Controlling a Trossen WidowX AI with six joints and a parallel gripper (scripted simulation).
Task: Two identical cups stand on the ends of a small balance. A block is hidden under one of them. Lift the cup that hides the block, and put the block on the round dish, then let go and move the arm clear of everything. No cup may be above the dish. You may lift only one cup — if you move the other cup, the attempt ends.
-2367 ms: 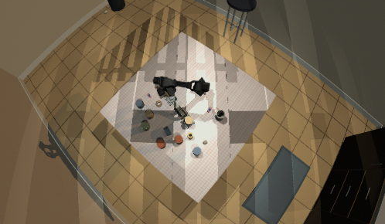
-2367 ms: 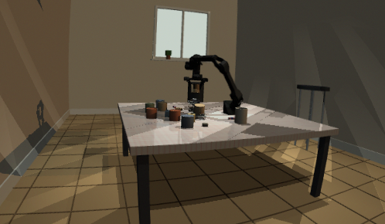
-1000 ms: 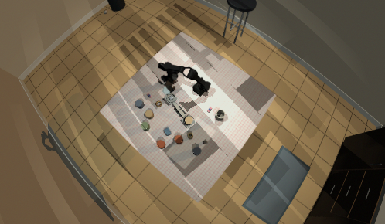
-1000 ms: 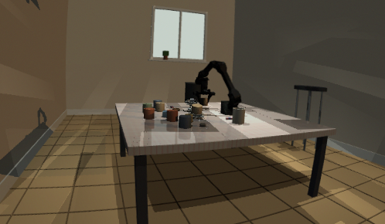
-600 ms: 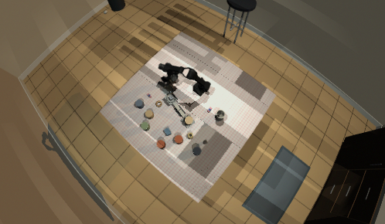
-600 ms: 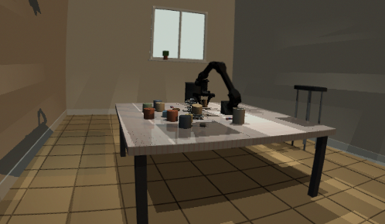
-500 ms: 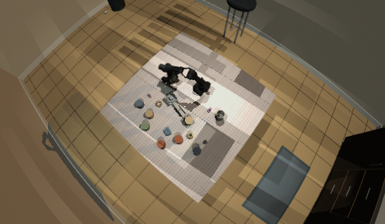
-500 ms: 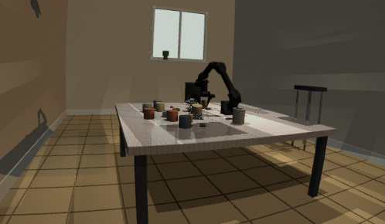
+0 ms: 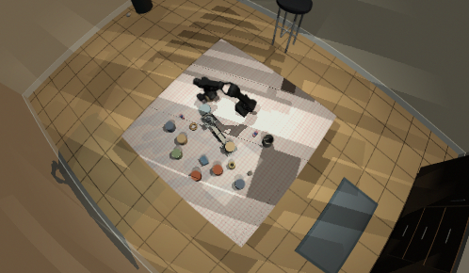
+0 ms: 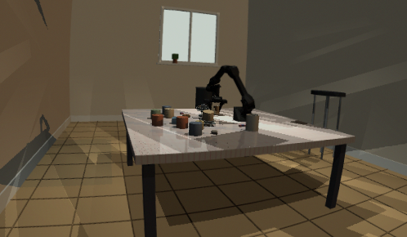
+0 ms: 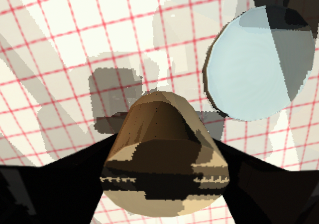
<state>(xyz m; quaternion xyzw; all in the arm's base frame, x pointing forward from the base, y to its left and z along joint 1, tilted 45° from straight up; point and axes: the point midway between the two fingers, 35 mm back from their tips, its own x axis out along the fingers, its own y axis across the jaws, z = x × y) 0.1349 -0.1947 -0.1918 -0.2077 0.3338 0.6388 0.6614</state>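
The round bluish dish lies 10 cm ahead of my gripper tip, 5 cm to the left of it and 2 cm below it. The rest, counted from my gripper tip: tan ring: 26 cm ahead, 9 cm to the left, 2 cm below; balance beam: 28 cm to the left, 18 cm ahead, 1 cm above.
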